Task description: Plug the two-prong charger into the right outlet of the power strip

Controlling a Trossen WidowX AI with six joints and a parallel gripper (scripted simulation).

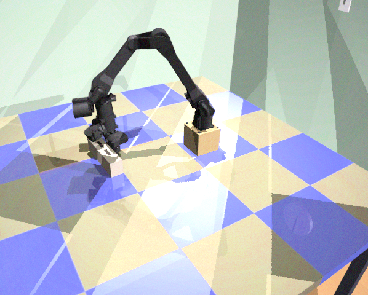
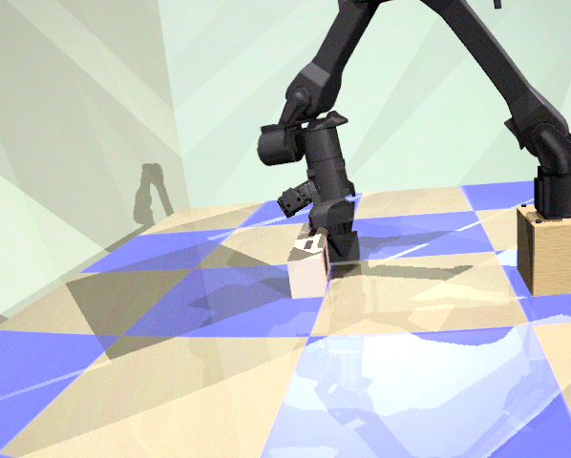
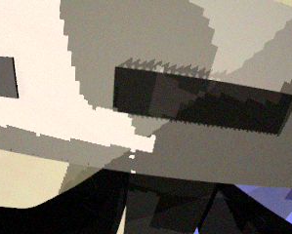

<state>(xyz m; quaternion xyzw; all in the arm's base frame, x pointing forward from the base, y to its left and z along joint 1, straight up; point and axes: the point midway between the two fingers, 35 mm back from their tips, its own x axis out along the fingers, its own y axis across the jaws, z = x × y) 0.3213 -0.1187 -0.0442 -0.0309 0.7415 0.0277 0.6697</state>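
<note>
The black two-prong charger is 2 cm ahead of my gripper tip and 1 cm above it.
</note>
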